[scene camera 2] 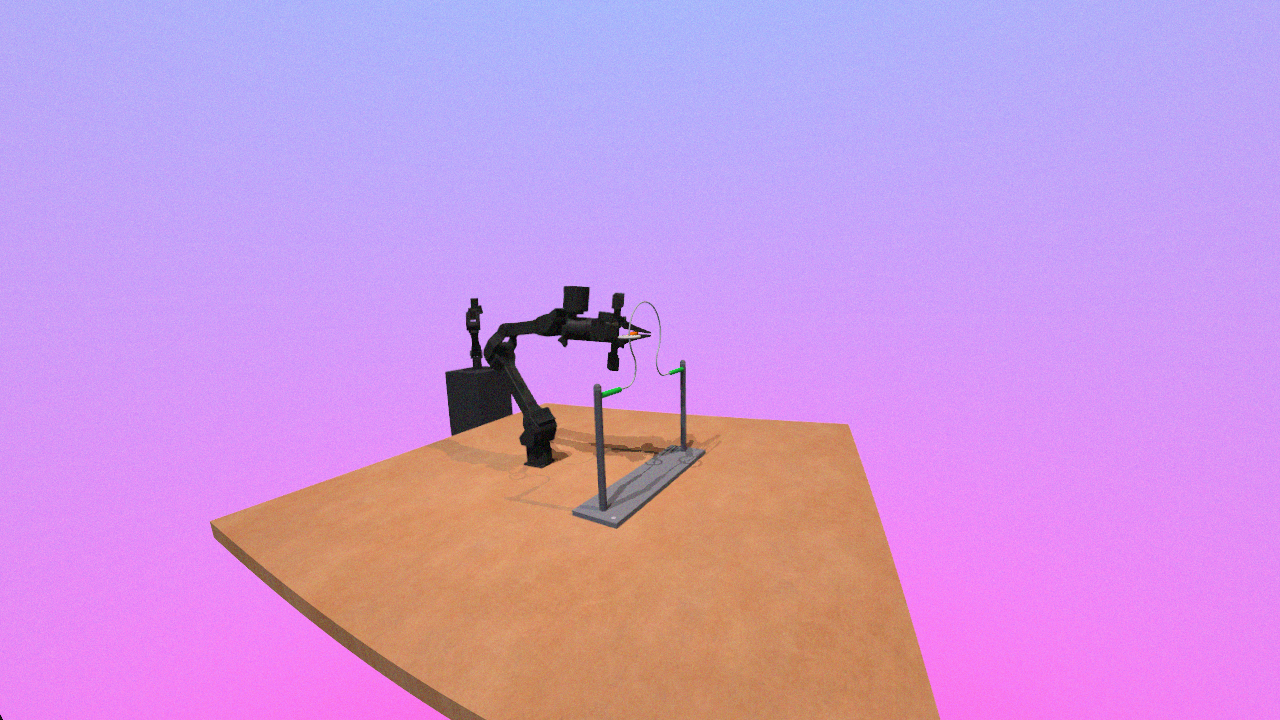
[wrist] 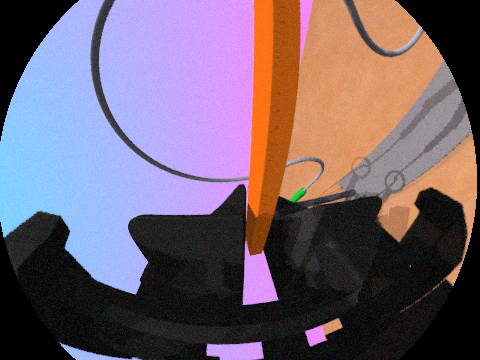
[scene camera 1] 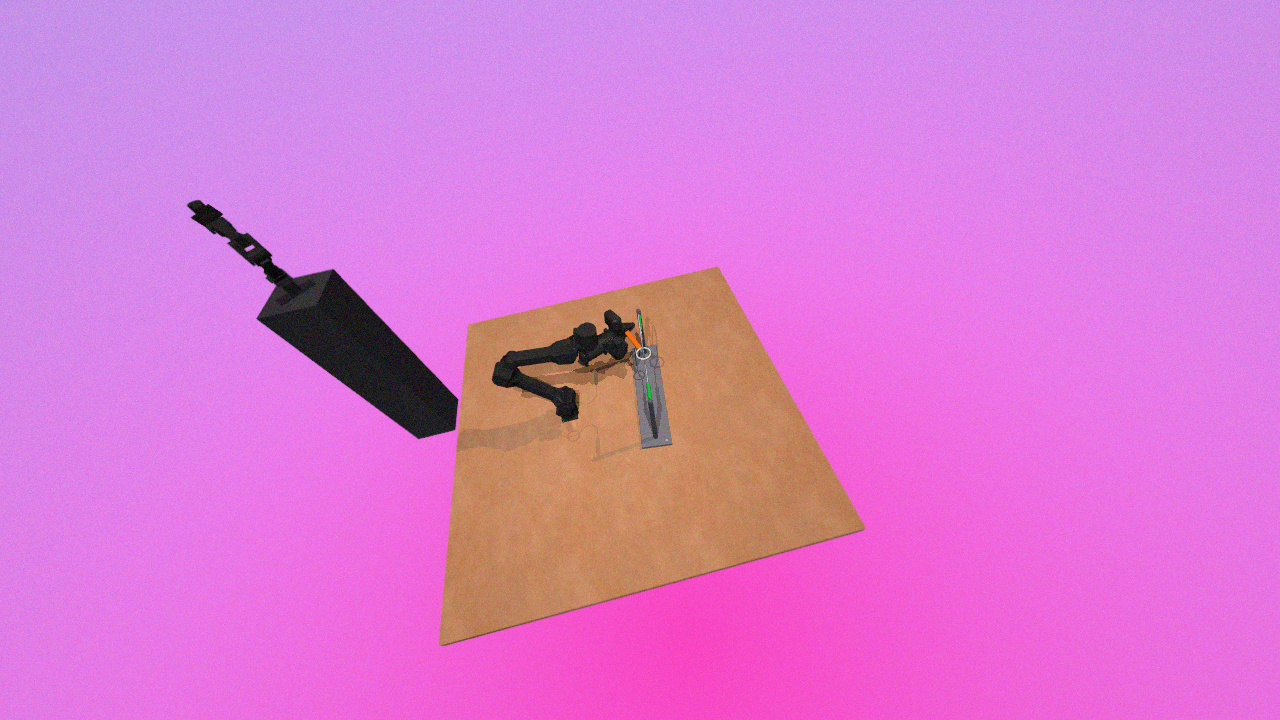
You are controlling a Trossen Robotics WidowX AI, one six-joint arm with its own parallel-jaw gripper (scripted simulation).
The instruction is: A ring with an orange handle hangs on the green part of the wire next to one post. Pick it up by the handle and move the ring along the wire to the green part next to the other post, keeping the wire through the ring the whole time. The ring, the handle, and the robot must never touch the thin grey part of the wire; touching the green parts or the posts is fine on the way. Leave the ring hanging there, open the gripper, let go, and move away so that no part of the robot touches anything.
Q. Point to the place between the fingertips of my gripper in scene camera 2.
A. At 650,334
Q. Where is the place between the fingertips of my gripper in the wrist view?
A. At 246,189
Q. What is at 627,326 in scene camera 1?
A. My gripper.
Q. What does my gripper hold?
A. A ring.
